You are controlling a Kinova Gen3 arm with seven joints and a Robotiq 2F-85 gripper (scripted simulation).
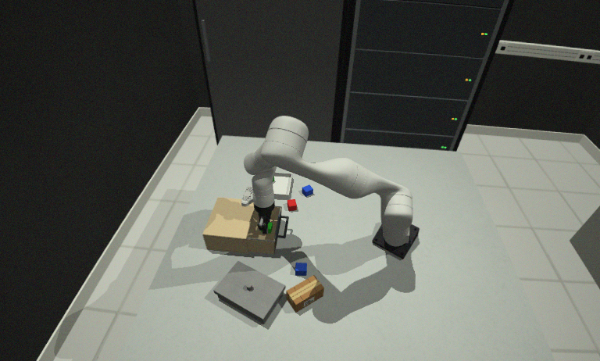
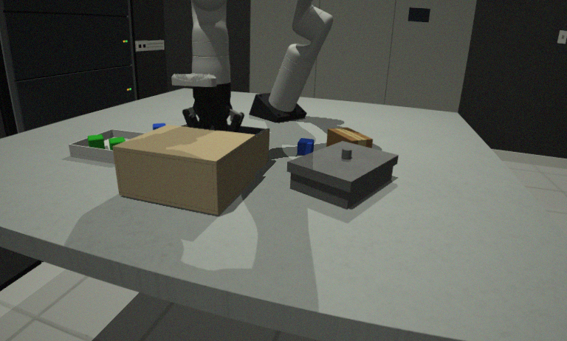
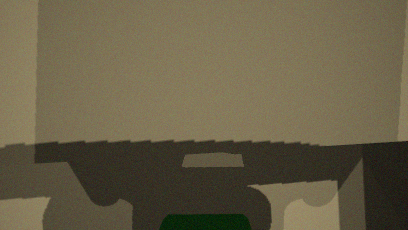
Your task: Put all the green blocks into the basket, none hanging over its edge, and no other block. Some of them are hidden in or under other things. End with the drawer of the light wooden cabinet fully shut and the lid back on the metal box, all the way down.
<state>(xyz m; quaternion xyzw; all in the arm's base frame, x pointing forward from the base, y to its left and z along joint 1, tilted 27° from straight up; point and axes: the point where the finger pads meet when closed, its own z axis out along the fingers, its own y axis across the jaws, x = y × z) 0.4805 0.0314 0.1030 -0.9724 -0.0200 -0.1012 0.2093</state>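
The cabinet drawer lies 1 cm ahead of my hand and 2 cm to the left of it. Round my hand: basket (4 cm ahead, 26 cm to the right, 2 cm below); then light wooden cabinet (7 cm ahead, 3 cm to the left, 1 cm above); then red block (6 cm behind, 15 cm to the right, 2 cm below).
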